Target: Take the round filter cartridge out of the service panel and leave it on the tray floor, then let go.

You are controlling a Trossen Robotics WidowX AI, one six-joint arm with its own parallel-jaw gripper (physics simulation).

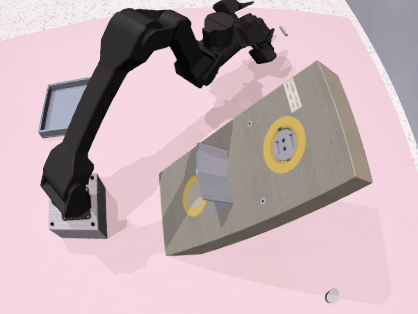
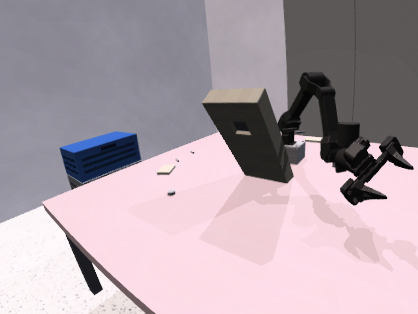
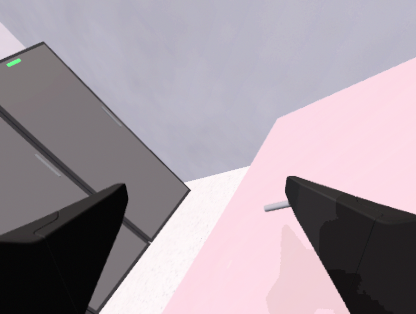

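The tilted service panel (image 1: pixel 325 105) (image 2: pixel 250 150) stands on the pink table. A round grey part (image 1: pixel 284 145), apparently the filter cartridge, sits in the panel's right yellow ring; it has two dark holes and slots. A grey flap (image 1: pixel 215 175) stands out from the panel and partly covers the other yellow ring (image 1: pixel 187 196). The blue-grey tray (image 1: pixel 62 107) lies at the left, its right part hidden behind the arm. My gripper (image 1: pixel 264 17) (image 2: pixel 399 183) (image 3: pixel 207 187) is open and empty, held above the table beyond the panel's upper edge, away from panel and tray.
A small grey pin (image 1: pixel 283 31) (image 3: pixel 276 206) lies beyond the gripper. A small round disc (image 1: pixel 332 295) (image 2: pixel 171 193) and a pale flat block (image 2: pixel 166 169) lie behind the panel. A blue box (image 2: pixel 100 155) and a grey cabinet (image 3: pixel 100 125) stand off the table.
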